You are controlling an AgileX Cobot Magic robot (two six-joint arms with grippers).
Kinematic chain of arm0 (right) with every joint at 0, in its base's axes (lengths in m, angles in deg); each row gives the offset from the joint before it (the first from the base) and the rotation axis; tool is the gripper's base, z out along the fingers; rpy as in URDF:
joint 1: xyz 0 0 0.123 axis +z
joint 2: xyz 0 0 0 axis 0.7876 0.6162 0
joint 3: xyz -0.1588 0.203 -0.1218 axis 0.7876 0.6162 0
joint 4: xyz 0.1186 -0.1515 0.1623 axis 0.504 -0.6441 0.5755
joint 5: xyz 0 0 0 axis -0.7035 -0.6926 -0.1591
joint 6: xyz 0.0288 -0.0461 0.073 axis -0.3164 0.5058 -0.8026
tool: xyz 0 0 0 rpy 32.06 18.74 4.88
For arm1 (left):
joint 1: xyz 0 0 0.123 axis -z
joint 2: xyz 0 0 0 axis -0.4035 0.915 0
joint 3: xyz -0.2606 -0.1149 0.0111 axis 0.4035 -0.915 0
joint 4: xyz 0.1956 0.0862 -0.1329 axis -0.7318 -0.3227 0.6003
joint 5: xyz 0 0 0 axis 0.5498 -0.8 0.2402
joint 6: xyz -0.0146 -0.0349 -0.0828 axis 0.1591 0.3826 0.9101
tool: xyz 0 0 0 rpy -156.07 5.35 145.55
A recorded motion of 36 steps. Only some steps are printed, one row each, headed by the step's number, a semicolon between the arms.
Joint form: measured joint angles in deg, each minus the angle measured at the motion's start. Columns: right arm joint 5, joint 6, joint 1, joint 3, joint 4, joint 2; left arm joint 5, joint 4, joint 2, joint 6, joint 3, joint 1.
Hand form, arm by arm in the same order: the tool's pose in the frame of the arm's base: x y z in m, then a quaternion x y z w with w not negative. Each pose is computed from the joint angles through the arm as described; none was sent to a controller.
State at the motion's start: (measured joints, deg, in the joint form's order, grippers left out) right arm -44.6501 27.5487 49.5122 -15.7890 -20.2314 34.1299; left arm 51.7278 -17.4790 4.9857 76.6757 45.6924 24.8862
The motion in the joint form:
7: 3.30 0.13 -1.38 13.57 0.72 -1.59; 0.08 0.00 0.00 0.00 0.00 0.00
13: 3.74 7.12 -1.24 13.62 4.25 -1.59; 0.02 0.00 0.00 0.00 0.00 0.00
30: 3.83 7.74 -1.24 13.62 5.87 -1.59; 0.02 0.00 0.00 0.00 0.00 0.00
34: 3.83 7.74 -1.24 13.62 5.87 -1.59; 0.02 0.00 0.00 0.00 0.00 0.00
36: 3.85 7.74 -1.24 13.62 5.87 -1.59; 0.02 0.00 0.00 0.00 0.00 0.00
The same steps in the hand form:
7: 0.0514 -0.0085 0.1744 0.08969 0.80182 -0.00803 0.59075; 0.0532 -0.0010 0.1714 -0.05592 0.79946 -0.05315 0.59574
13: 0.0518 -0.0062 0.1745 0.05535 0.80374 -0.01683 0.59215; 0.0531 -0.0010 0.1713 -0.05594 0.79977 -0.05312 0.59532
30: 0.0519 -0.0052 0.1746 0.05833 0.80330 -0.00796 0.59266; 0.0531 -0.0010 0.1713 -0.05594 0.79977 -0.05312 0.59532
34: 0.0519 -0.0052 0.1746 0.05833 0.80330 -0.00796 0.59266; 0.0531 -0.0010 0.1713 -0.05594 0.79977 -0.05312 0.59532
36: 0.0519 -0.0052 0.1746 0.05832 0.80319 -0.00796 0.59280; 0.0531 -0.0010 0.1713 -0.05594 0.79977 -0.05312 0.59532

